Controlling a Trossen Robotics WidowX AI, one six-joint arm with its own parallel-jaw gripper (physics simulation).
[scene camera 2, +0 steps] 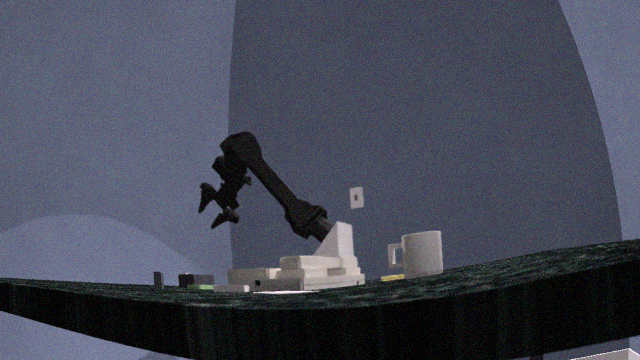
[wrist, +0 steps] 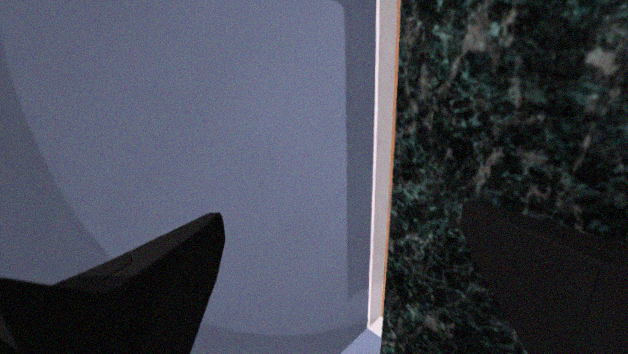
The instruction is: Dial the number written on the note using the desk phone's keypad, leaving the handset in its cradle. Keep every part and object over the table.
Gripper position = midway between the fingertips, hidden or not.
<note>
In view: my gripper [scene camera 2: 205, 220], a white mug [scene camera 2: 422, 252] and a desk phone [scene camera 2: 260, 279].
My gripper shows as well in the wrist view [wrist: 343, 220]. The wrist view misses the white mug: it is out of frame.
</note>
